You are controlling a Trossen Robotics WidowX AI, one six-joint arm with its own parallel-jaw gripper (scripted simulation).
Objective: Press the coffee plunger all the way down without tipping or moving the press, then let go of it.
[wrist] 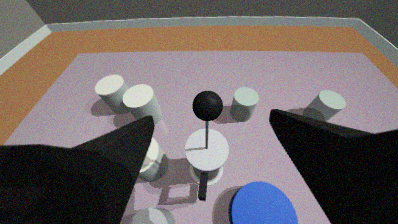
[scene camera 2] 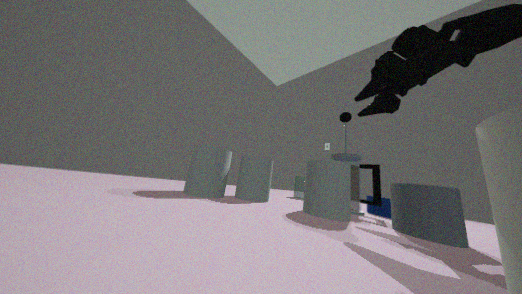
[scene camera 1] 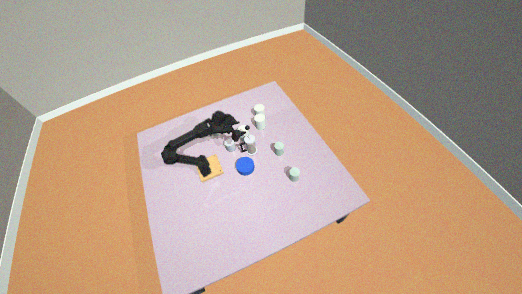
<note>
My gripper (scene camera 2: 357, 108) is open, with nothing in its grasp. Further things: a coffee press (scene camera 2: 354, 160).
The coffee press also shows in the wrist view (wrist: 207, 150). My gripper also shows in the wrist view (wrist: 211, 118).
</note>
